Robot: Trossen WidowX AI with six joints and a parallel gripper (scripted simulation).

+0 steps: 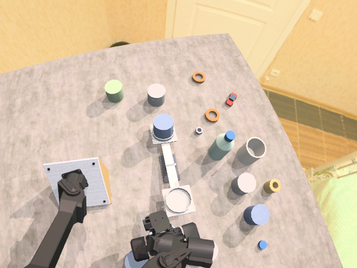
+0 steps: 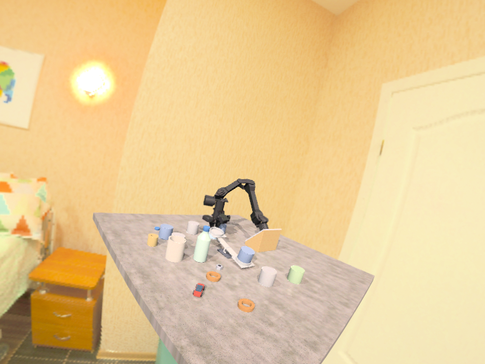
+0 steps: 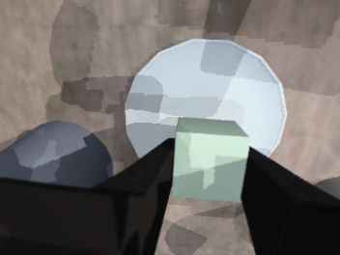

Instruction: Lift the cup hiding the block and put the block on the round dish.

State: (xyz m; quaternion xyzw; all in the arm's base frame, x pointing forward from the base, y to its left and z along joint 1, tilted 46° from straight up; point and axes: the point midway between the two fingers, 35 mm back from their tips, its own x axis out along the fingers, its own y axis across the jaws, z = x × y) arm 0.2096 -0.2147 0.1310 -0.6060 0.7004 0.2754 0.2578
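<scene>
Now: the round pale blue dish 3 cm below my gripper tip. From my gripper tip the other things lie so: nut (24 cm ahead, 34 cm to the left, 3 cm below); then balance beam (9 cm ahead, 23 cm to the left); then pale teal block (1 cm above).
</scene>
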